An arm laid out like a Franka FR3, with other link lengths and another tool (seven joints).
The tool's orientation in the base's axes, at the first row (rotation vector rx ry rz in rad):
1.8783, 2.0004, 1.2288
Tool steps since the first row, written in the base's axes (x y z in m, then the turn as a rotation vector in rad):
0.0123, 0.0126, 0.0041, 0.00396, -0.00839, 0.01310
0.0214, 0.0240, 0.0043, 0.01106, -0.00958, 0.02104
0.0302, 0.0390, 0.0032, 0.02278, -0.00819, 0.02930
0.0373, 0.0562, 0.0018, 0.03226, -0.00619, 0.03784
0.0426, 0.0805, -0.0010, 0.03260, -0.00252, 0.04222
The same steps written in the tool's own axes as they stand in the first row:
0.0102, 0.0107, 0.0104, -0.00277, 0.01217, -0.01009
0.0184, 0.0166, 0.0209, -0.00201, 0.02275, -0.01162
0.0293, 0.0211, 0.0338, 0.00017, 0.03682, -0.00941
0.0424, 0.0238, 0.0468, 0.00348, 0.04927, -0.00845
0.0615, 0.0235, 0.0629, 0.00848, 0.05187, -0.00946

